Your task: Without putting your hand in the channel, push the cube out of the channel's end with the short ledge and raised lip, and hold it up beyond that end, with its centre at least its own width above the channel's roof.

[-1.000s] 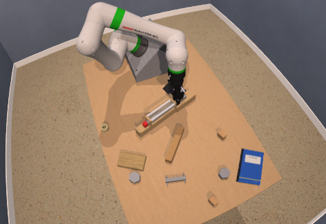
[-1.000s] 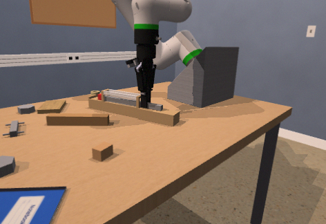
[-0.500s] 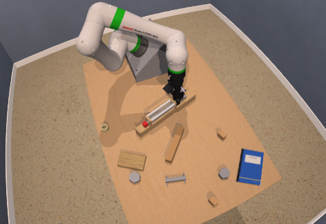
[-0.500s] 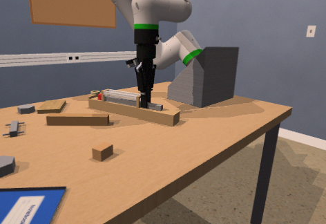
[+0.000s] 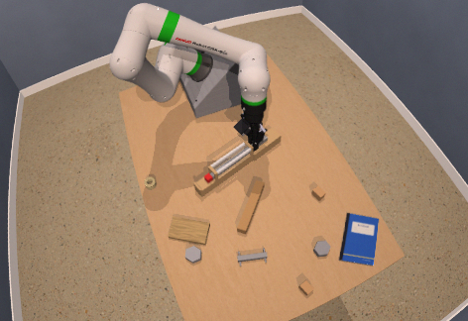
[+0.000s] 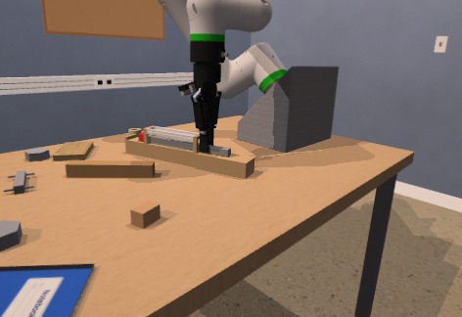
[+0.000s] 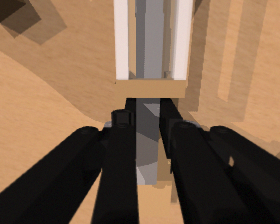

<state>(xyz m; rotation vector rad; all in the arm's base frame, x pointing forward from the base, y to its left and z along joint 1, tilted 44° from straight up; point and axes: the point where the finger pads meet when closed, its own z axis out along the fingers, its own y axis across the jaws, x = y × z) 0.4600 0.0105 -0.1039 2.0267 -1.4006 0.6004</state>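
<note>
Now: the grey rod 3 cm below my hand. From my hand the other things lie so: channel (11 cm to the right, 4 cm ahead, 3 cm below); then red cube (22 cm to the right, 8 cm ahead, 3 cm below); then long wooden block (24 cm ahead, 10 cm to the right, 6 cm below).
</note>
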